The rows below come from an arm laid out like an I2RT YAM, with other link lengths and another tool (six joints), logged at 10 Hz.
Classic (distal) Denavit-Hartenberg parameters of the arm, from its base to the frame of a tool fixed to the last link. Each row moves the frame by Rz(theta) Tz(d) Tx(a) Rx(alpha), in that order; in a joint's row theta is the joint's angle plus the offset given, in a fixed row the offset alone. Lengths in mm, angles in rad.
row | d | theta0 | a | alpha
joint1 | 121.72 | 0 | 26.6 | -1.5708
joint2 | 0 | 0 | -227.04 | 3.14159
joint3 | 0 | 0.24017 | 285.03 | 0
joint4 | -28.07 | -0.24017 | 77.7 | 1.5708
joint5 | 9.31 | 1.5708 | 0 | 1.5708
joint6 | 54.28 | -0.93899 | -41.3 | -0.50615
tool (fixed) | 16.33 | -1.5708 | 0 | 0
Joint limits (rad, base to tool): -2.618..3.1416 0..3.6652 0..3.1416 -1.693..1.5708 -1.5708..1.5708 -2.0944..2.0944
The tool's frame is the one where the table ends.
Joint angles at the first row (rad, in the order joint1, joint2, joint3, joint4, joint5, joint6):
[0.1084 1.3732 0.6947 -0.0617 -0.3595 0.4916]
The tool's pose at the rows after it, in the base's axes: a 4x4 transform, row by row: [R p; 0 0 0 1], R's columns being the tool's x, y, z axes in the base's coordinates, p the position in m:
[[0.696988, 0.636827, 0.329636, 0.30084], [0.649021, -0.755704, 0.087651, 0.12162], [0.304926, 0.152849, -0.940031, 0.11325], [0, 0, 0, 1]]
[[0.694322, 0.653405, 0.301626, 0.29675], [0.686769, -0.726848, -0.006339, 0.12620], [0.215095, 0.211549, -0.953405, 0.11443], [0, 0, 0, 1]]
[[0.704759, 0.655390, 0.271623, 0.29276], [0.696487, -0.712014, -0.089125, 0.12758], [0.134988, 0.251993, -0.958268, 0.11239], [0, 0, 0, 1]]
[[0.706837, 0.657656, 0.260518, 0.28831], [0.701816, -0.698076, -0.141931, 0.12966], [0.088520, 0.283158, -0.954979, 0.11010], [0, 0, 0, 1]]
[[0.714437, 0.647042, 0.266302, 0.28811], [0.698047, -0.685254, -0.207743, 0.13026], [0.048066, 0.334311, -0.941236, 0.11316], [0, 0, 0, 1]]
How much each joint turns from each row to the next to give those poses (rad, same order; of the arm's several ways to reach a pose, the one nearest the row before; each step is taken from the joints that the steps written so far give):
[0.0277 0.0075 0.0435 -0.0818 0.0519 -0.0554]
[0.0369 0.0048 0.0402 -0.0941 0.0866 -0.0537]
[0.0248 0.0072 0.0219 -0.0654 0.0797 -0.0257]
[0.0221 -0.0025 0.0016 -0.0282 0.0548 -0.0134]
[0.0190 -0.0042 0.0175 -0.0295 0.0713 -0.0156]

